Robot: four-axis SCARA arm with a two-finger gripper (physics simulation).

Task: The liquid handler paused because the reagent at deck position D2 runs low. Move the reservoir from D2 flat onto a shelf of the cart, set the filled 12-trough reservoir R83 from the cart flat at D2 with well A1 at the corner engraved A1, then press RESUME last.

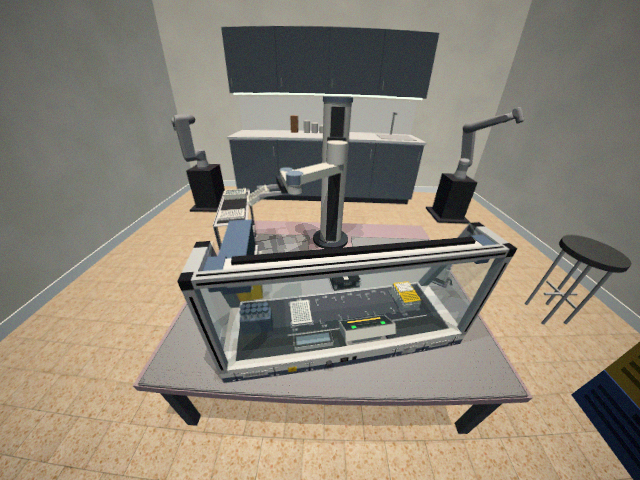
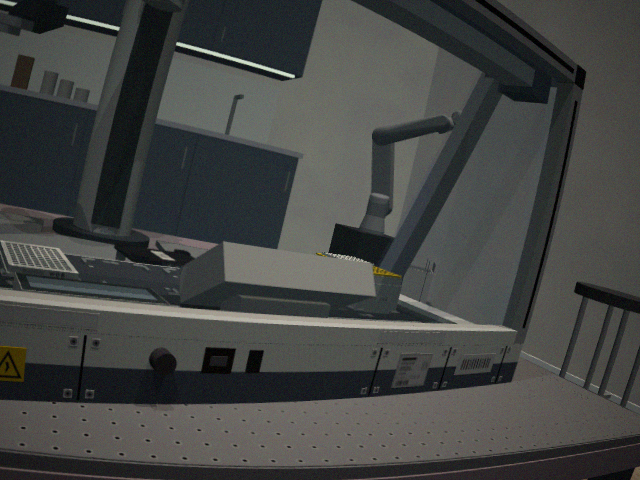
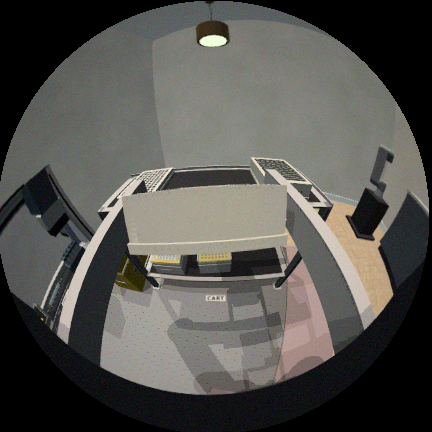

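Where they show: gripper, fingertip midpoint: (image 1: 258, 191) (image 3: 204, 182); arm's base, origin of the base link: (image 1: 330, 239).
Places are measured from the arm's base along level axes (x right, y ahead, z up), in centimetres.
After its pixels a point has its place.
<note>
My gripper (image 1: 257, 194) @(y 20.4, x 42.2, z 42.9 cm) (image 3: 204, 182) @(y 20.4, x 42.2, z 42.9 cm) is shut on a cream reservoir (image 3: 207, 212) @(y 18.4, x 37.3, z 43.9 cm), held level in front of the cart (image 3: 215, 278) @(y 22.3, x 48.4, z 11.3 cm) (image 1: 217, 221) @(y 43.5, x 57.2, z 36.4 cm). Its top and troughs do not show. Beyond it on the cart's top shelf stand a white holed plate (image 3: 154, 179) @(y 35.1, x 52.6, z 37.7 cm) at the left and a cream box with rows of slots (image 3: 281, 169) @(y 11.0, x 58.8, z 39.1 cm) at the right; its label is unreadable, so I cannot tell if it is R83. The deck (image 1: 341, 308) @(y 93.5, x -0.4, z 35.7 cm) carries a white plate (image 1: 300, 312) and a blue shallow tray (image 1: 313, 338). D2, the engraved A1 and RESUME cannot be read.
Two yellow-topped boxes (image 3: 167, 262) @(y 34.4, x 46.3, z 17.7 cm) (image 3: 214, 261) @(y 22.8, x 50.3, z 17.4 cm) stand on the cart's lower shelf. A yellow bin (image 3: 132, 273) @(y 48.7, x 41.2, z 10.3 cm) is left of the cart. The liquid handler's frame (image 1: 341, 260) @(y 91.1, x 0.7, z 52.1 cm) surrounds the deck, with a lit unit (image 1: 367, 329) and a yellow rack (image 1: 407, 294) inside. The arm's column (image 1: 333, 206) @(y 7.7, x -0.4, z 29.5 cm) stands behind.
</note>
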